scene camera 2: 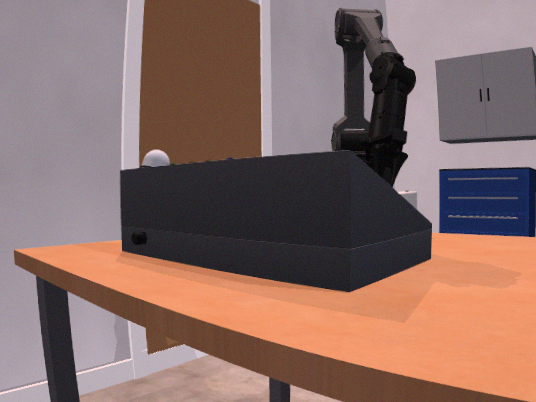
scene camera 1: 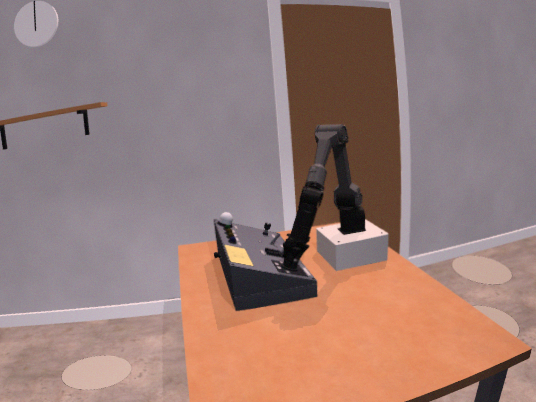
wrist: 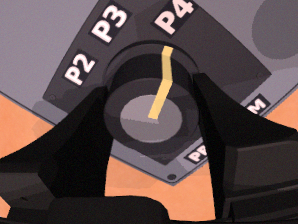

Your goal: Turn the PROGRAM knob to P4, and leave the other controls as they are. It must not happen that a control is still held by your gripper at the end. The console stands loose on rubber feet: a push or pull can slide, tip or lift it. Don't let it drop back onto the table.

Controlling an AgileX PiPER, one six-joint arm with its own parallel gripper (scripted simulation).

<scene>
dark console: scene camera 2 325, 219; scene camera 1; wrist
same spot on dark console: (wrist: 59, 59) = (scene camera 1: 274, 267)
</scene>
